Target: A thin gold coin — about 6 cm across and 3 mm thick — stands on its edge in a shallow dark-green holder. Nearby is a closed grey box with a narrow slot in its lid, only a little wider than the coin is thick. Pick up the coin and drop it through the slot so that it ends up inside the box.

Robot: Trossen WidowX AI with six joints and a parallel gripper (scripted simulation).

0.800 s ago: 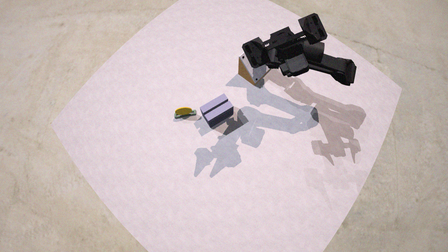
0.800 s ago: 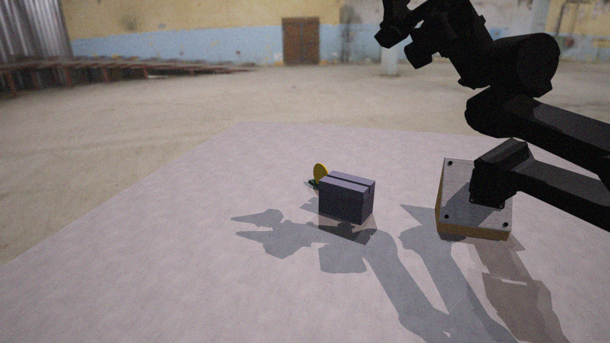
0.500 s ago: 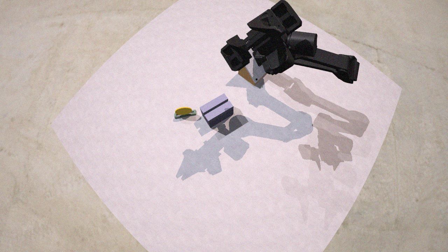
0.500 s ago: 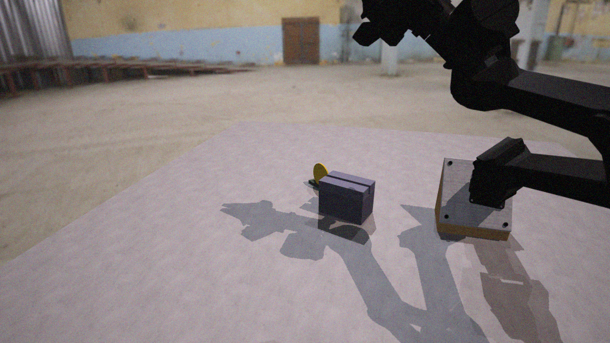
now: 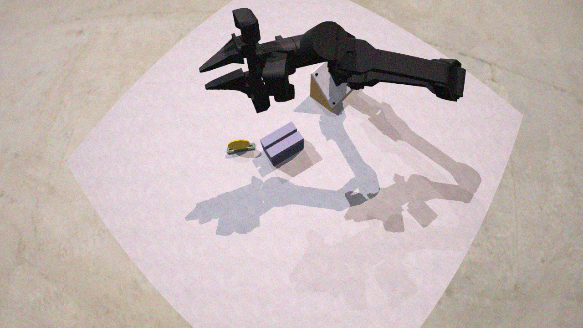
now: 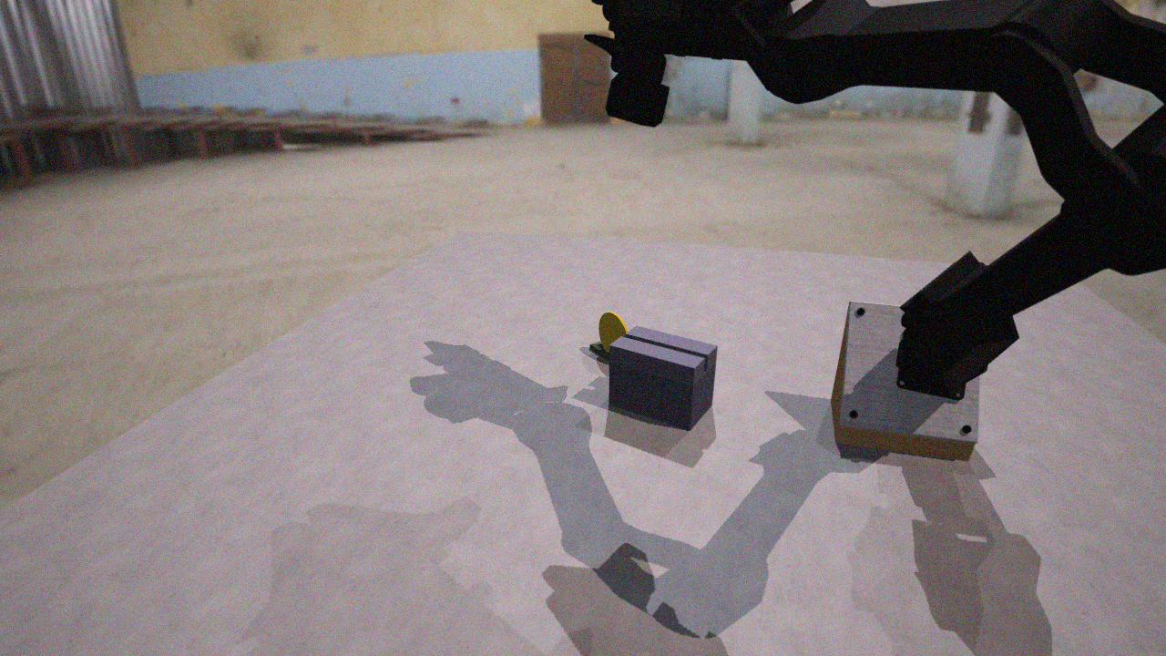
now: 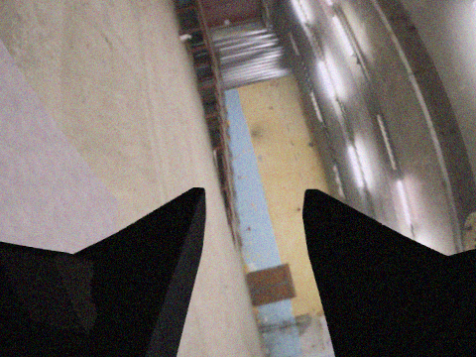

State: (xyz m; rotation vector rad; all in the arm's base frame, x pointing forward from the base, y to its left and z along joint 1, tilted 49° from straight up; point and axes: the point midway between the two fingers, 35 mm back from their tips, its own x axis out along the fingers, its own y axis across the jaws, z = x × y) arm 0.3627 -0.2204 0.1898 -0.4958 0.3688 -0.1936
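Right now the coin is 37 cm below my gripper tip, 4 cm to the right of it and 1 cm behind it.
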